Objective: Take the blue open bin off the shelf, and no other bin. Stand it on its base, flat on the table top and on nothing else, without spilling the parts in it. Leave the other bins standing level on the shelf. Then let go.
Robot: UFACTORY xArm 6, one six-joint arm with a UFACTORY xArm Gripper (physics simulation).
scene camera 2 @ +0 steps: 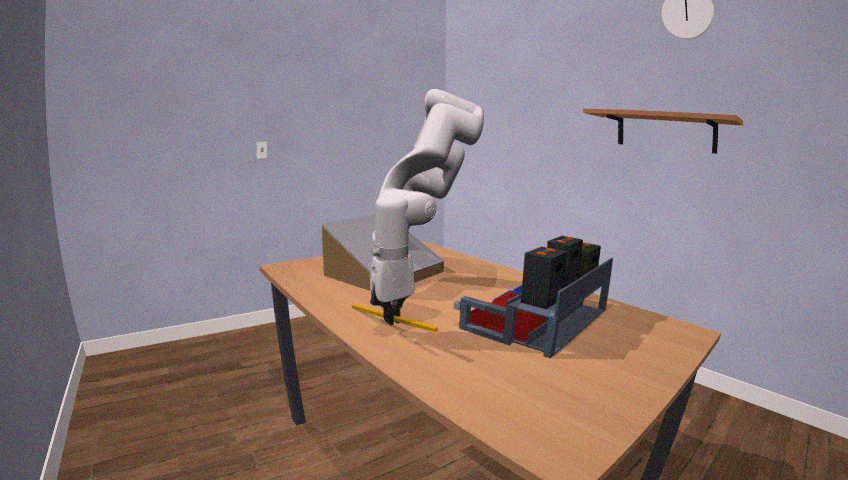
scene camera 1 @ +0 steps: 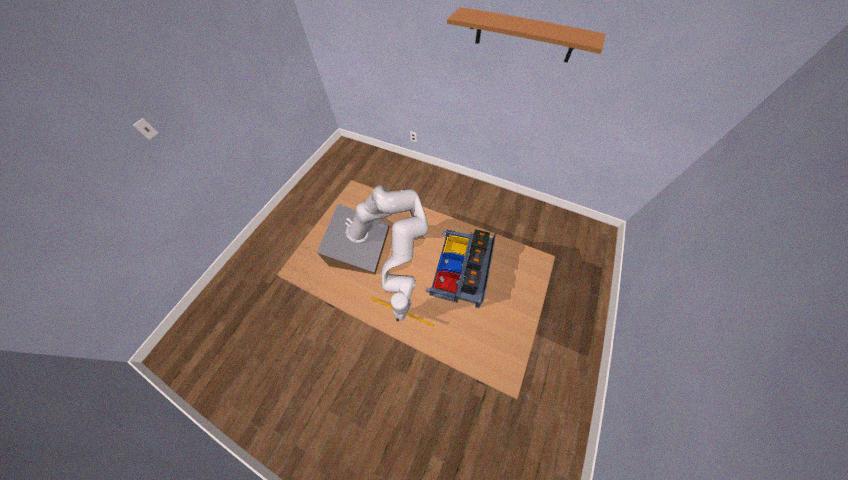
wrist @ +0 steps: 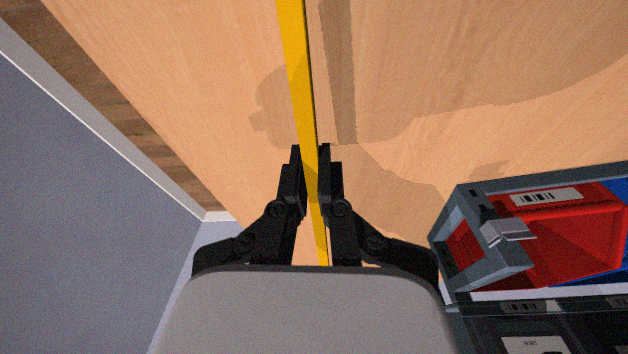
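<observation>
The blue open bin sits in the lower front row of the grey shelf, between the red bin and the yellow bin. A small light part shows in the blue bin in scene camera 1. My gripper is shut on a long thin yellow bar. It holds the bar low over the table, away from the shelf; the bar's shadow lies beside it.
Several black cases with orange latches stand behind the bins on the shelf. A grey sloped block is by the arm's base. A grey clip-like piece shows at the shelf's near corner in the wrist view.
</observation>
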